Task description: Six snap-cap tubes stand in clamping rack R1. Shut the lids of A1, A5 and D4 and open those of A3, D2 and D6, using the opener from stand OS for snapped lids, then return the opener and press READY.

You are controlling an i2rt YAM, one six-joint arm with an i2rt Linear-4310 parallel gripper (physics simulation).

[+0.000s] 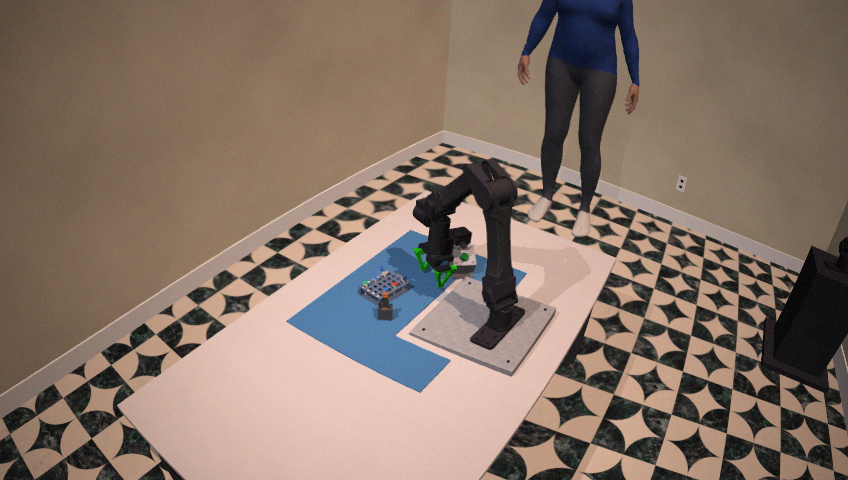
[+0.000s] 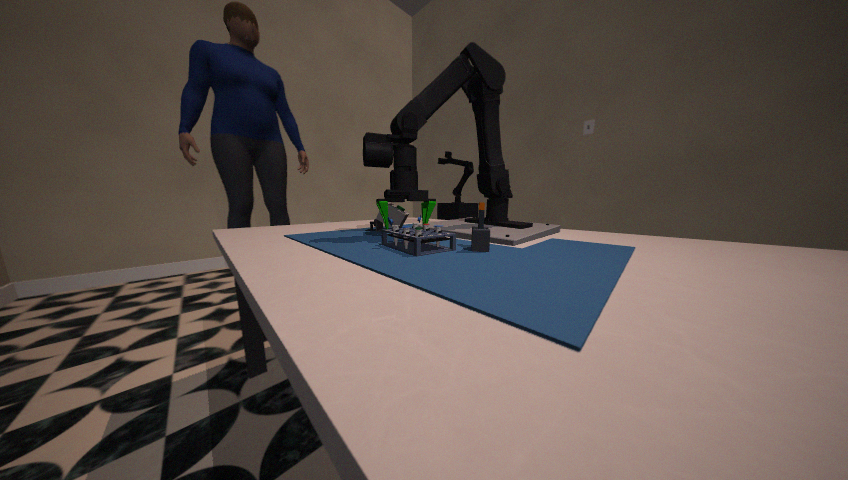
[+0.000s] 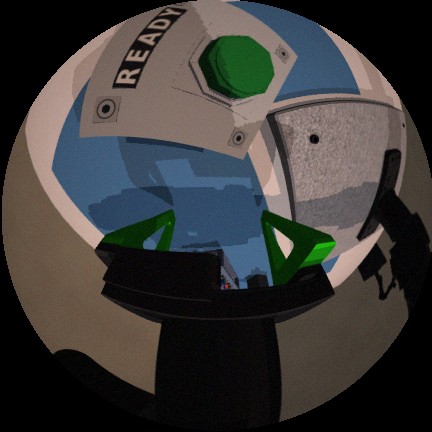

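Pixels of known places: gripper, fingertip midpoint: (image 1: 432, 278) (image 3: 217, 214); arm's base at its link origin: (image 1: 498, 326) (image 2: 496, 223) (image 3: 380, 200).
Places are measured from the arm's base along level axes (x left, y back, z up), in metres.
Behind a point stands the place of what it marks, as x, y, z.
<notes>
My green-fingered gripper (image 1: 432, 275) @(-0.081, -0.283, -0.006) (image 2: 406, 224) @(-0.081, -0.283, -0.006) (image 3: 217, 214) @(-0.081, -0.283, -0.006) is open and empty, fingers pointing down above the mat. Beside it stands the READY box (image 1: 463, 271) @(-0.179, -0.232, -0.008) (image 3: 165, 117), with a sloped grey face and a green button (image 1: 464, 256) @(-0.173, -0.232, 0.050) (image 3: 237, 66). The grey rack R1 (image 1: 365, 293) @(0.101, -0.391, -0.014) (image 2: 417, 245) @(0.113, -0.404, -0.001) stands upright on the mat, away from the gripper, holding tubes with small coloured parts; their lid states are too small to tell. The orange-topped opener (image 1: 385, 295) @(0.143, -0.283, 0.056) (image 2: 481, 206) @(0.148, -0.288, 0.059) stands upright in its dark stand OS (image 1: 385, 312) @(0.155, -0.272, 0.010) (image 2: 480, 239) @(0.156, -0.298, 0.003) beside the rack.
The blue mat (image 1: 345, 333) @(0.275, -0.316, -0.019) (image 2: 505, 279) @(0.263, -0.398, -0.019) lies on the pale table (image 1: 267, 386) @(0.583, -0.322, -0.022) (image 2: 476, 404) @(0.339, -0.555, -0.022). The arm's grey base plate (image 1: 440, 334) @(0.120, -0.113, -0.006) (image 3: 330, 165) @(-0.097, -0.158, -0.001) borders the mat. A person (image 1: 589, 35) (image 2: 246, 101) stands beyond the table. A dark pedestal (image 1: 800, 315) stands on the floor at the right.
</notes>
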